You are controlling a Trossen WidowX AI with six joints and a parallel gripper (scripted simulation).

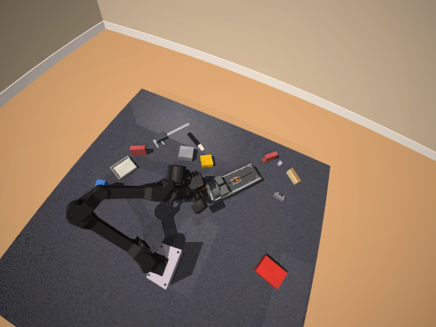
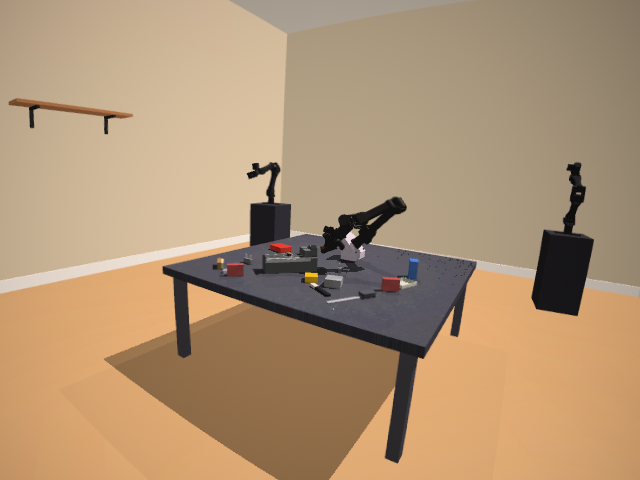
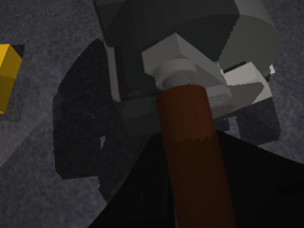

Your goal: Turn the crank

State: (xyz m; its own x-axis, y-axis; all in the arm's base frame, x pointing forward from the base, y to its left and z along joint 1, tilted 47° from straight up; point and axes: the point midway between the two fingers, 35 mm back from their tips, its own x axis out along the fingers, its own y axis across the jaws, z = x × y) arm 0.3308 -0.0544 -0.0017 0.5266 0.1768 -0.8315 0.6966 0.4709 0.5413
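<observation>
Now: the red pointer 130 mm to the right of my gripper tip, 100 mm ahead of it and 10 mm below it. The rest, counted from my gripper tip: grey block (190 mm ahead, 160 mm to the left, 70 mm below); yellow block (190 mm ahead, 80 mm below, 40 mm to the left); brown crank handle (20 mm above, 10 mm to the left, 10 mm behind).
</observation>
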